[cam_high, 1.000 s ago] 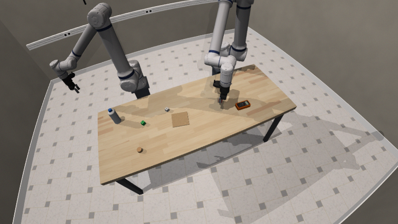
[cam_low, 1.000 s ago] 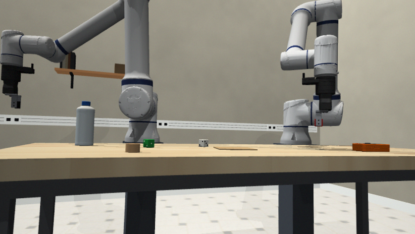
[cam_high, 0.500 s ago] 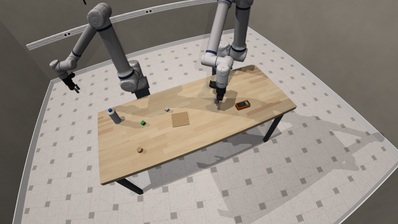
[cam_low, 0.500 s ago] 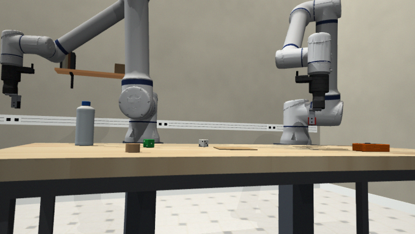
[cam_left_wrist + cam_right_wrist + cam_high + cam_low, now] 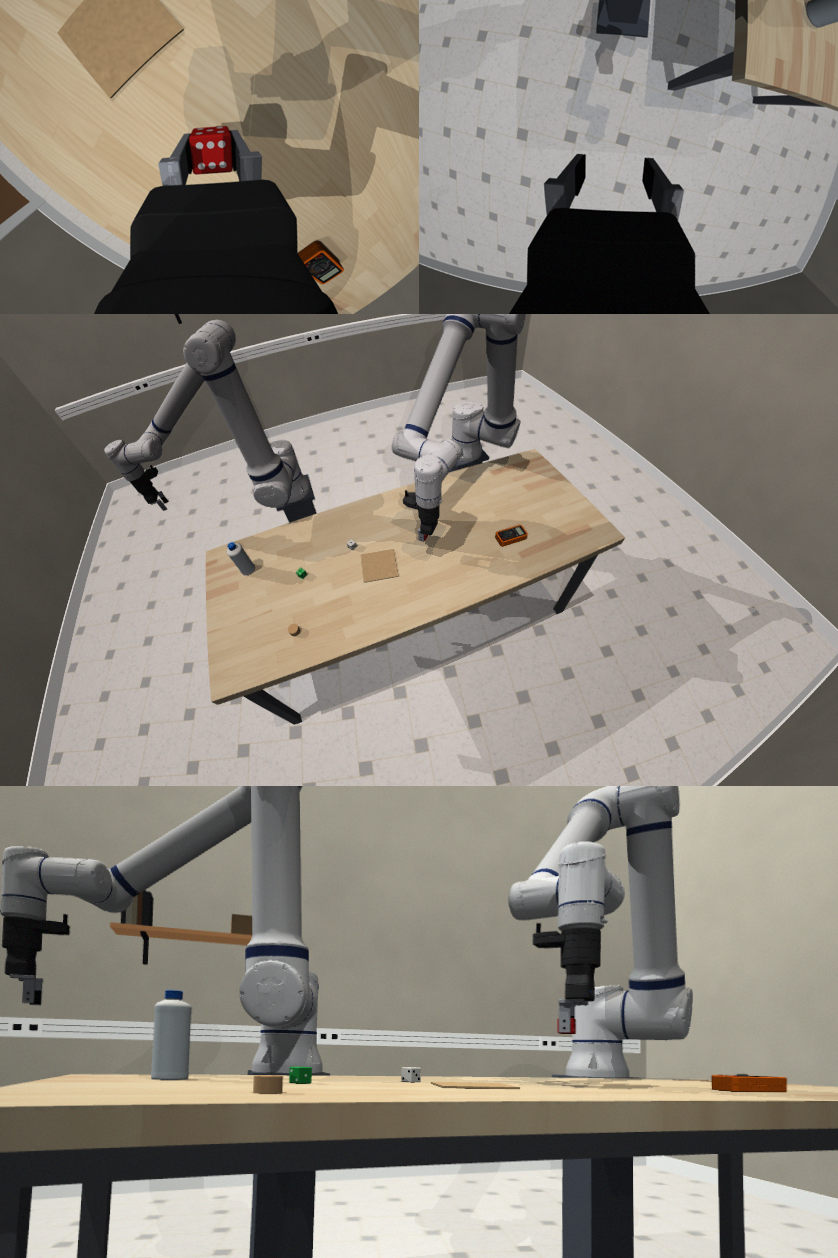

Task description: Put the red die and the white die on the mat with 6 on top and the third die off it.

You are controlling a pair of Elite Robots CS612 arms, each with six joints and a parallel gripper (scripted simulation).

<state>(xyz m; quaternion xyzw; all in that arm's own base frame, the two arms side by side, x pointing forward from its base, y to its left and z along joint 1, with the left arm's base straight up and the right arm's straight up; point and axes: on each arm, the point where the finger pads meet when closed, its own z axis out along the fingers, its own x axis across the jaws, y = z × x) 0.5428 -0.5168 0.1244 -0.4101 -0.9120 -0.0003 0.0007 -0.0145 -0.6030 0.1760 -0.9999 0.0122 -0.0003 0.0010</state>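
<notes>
Now: left hand 190 mm to the left of the brown mat and 120 mm above it. Round my left hand: red die (right at my left hand); white die (130 mm behind, 280 mm to the right, 110 mm below); orange multimeter (40 mm ahead, 380 mm to the left, 110 mm below).
</notes>
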